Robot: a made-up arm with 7 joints.
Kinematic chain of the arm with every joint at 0, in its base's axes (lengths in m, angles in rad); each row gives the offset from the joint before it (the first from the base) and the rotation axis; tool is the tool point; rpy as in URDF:
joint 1: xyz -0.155 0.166 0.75 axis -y
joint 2: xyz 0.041 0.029 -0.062 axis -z
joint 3: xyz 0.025 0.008 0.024 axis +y
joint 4: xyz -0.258 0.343 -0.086 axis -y
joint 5: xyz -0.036 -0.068 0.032 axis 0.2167 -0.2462 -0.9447
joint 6: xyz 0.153 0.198 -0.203 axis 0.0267 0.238 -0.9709
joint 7: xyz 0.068 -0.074 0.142 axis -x
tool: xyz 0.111 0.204 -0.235 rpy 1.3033 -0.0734 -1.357
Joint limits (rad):
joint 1: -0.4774..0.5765
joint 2: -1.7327..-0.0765
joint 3: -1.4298..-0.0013
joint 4: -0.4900..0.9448
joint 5: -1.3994..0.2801
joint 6: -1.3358..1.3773
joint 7: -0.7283..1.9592
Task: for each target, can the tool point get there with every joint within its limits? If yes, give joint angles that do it. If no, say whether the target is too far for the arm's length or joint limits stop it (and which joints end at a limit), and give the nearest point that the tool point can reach.
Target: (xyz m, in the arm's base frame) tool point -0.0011 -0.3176 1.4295
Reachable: no: joint limits stop it (at a limit: joint 1, joint 2, joint 4, joint 5, joint 7) | nearest point -0.3019 -0.0531 1.1294 | short by 0.501 m
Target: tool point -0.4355 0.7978 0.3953
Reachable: yes | joints -0.1395 -1.1597 -1.1656 0.4295 -1.2090 0.1177 0.5463
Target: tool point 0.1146 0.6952 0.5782
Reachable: yes | joints 0.1521 -0.2085 -0.6866 0.6174 -0.6885 -0.0443 1.0078
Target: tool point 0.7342 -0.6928 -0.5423
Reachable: no: too far | nearest point 0.0203 -0.2403 -0.0027 | short by 1.003 m
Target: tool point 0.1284 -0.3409 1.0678
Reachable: no: joint limits stop it (at a limit: joint 1, joint 2, joint 4, joint 5, joint 7) | nearest point -0.2245 -0.0715 0.9724 | short by 0.454 m
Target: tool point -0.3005 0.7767 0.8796
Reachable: yes | joints -0.3657 -0.6793 -1.1777 0.7496 -0.0270 -0.8055 0.6080
